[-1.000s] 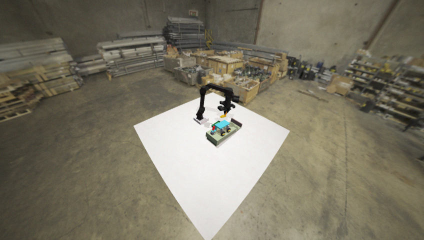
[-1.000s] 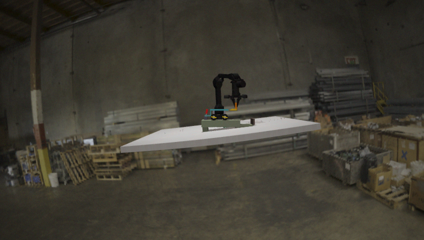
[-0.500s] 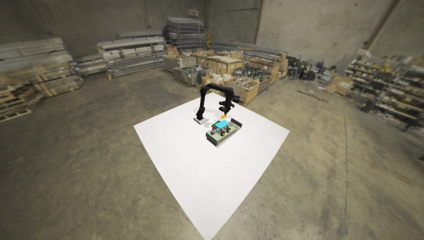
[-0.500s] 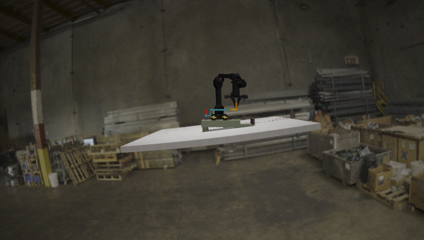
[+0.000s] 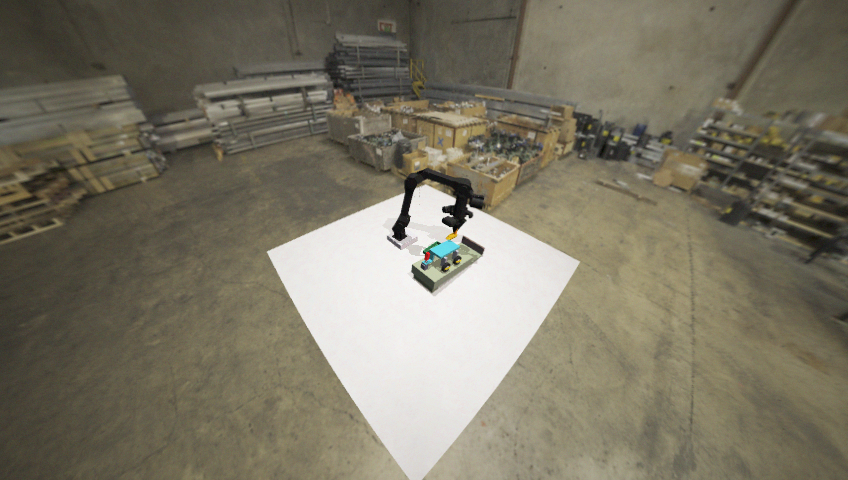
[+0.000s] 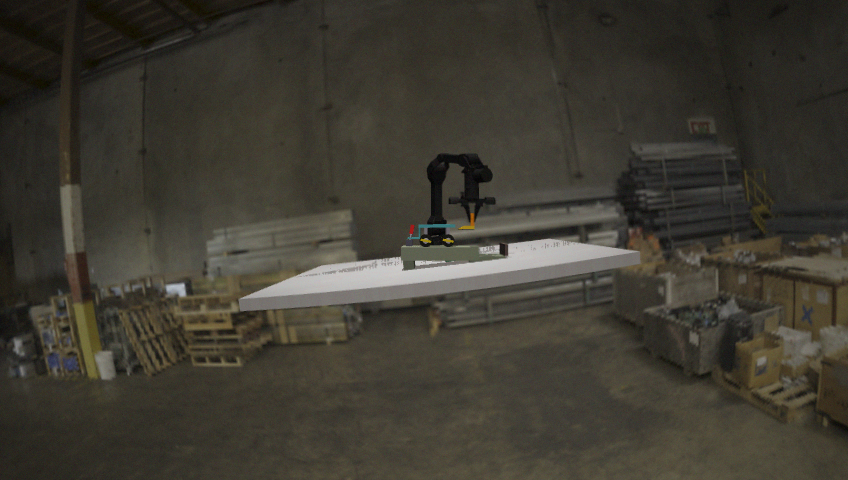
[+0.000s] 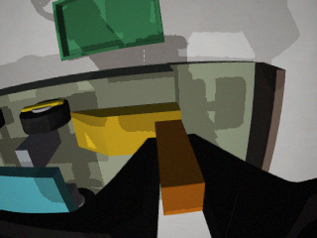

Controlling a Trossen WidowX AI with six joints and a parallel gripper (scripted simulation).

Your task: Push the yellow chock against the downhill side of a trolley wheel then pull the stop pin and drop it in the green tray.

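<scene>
Now: gripper tip 25 cm to the left of the red-headed stop pin, 2 cm short of it and 2 cm above it. From my gripper tip the other things lie so: dark end wall 12 cm below, 10 cm to the left, 7 cm ahead; then trolley 15 cm to the right, 4 cm below, 4 cm ahead; then yellow chock 2 cm to the right, 1 cm below.
</scene>
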